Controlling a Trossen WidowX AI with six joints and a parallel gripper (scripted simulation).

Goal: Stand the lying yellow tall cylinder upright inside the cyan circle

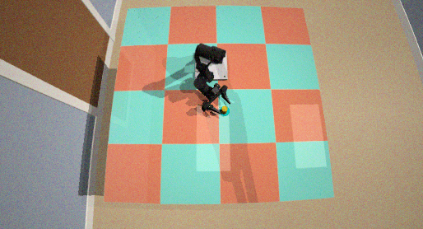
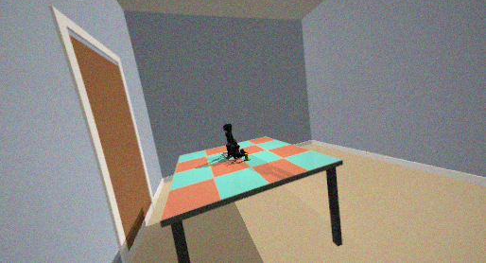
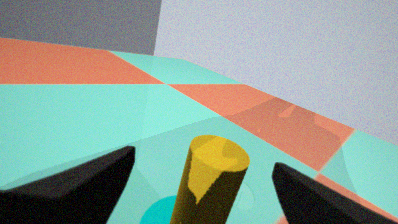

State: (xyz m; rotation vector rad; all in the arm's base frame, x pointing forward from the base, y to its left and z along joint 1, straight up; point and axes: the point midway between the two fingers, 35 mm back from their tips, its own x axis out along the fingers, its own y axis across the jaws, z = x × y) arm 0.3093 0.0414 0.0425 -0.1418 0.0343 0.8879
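The yellow tall cylinder lies 20 mm below my gripper tip and 10 mm to the right of it. The rest, counted from my gripper tip: cyan circle: 60 mm below.
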